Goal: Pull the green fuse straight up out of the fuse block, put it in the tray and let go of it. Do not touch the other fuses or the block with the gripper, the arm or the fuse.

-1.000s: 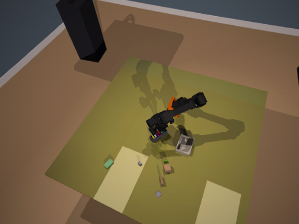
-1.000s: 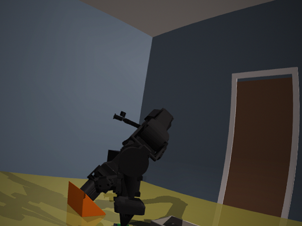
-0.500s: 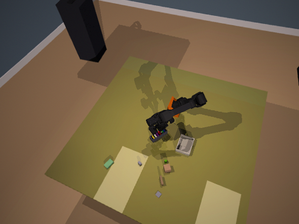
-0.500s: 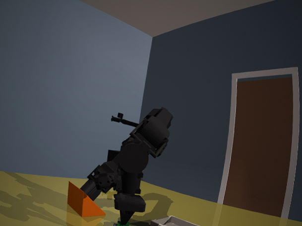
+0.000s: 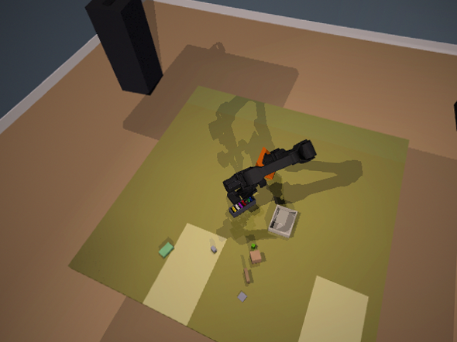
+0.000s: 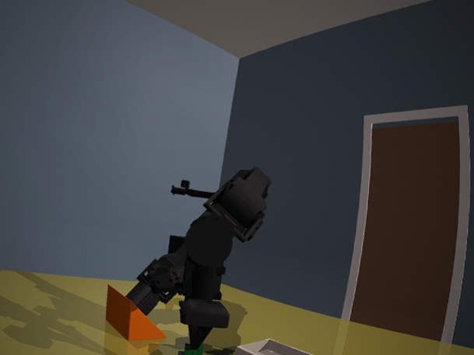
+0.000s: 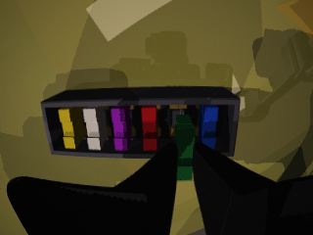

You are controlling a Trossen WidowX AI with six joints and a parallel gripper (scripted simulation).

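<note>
Now: gripper tip 190 mm to the right of the white tray, 60 mm above it and 50 mm short of it. The rest, counted from my gripper tip: green fuse (10 mm below); grey lump (270 mm ahead, 90 mm to the right, 60 mm below); green cube (200 mm ahead, 80 mm to the left, 50 mm below).
</note>
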